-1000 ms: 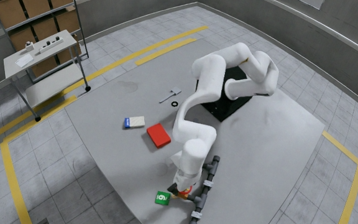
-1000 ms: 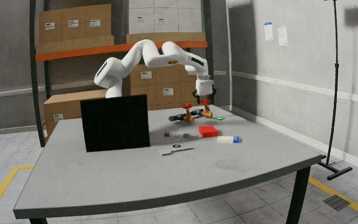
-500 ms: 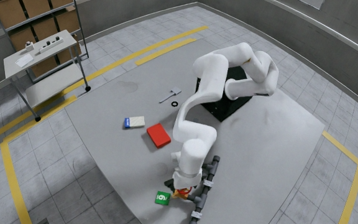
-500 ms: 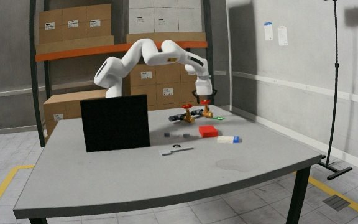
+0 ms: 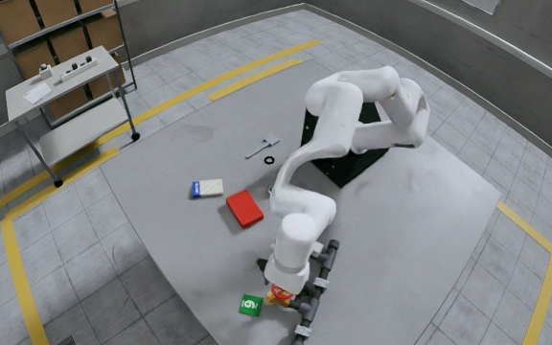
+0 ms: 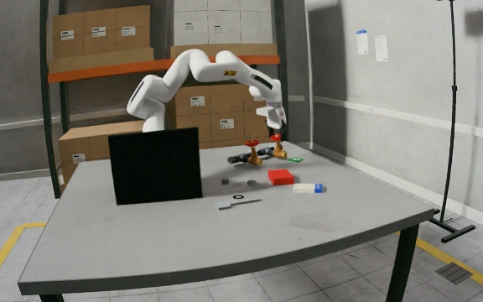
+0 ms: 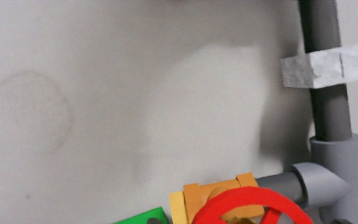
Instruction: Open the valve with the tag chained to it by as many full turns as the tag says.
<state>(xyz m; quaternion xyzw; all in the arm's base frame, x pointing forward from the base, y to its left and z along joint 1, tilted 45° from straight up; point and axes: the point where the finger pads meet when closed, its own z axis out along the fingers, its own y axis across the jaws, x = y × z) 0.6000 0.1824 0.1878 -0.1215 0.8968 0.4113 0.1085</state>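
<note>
My hand is 110 mm above the green tag, 70 mm short of it and 30 mm to the left of it. From my hand the other things lie so: grey nut (320 mm to the right, 230 mm behind, 110 mm below); then white-and-blue box (470 mm to the right, 110 mm below, 50 mm behind); then red block (320 mm to the right, 110 mm behind, 100 mm below).
</note>
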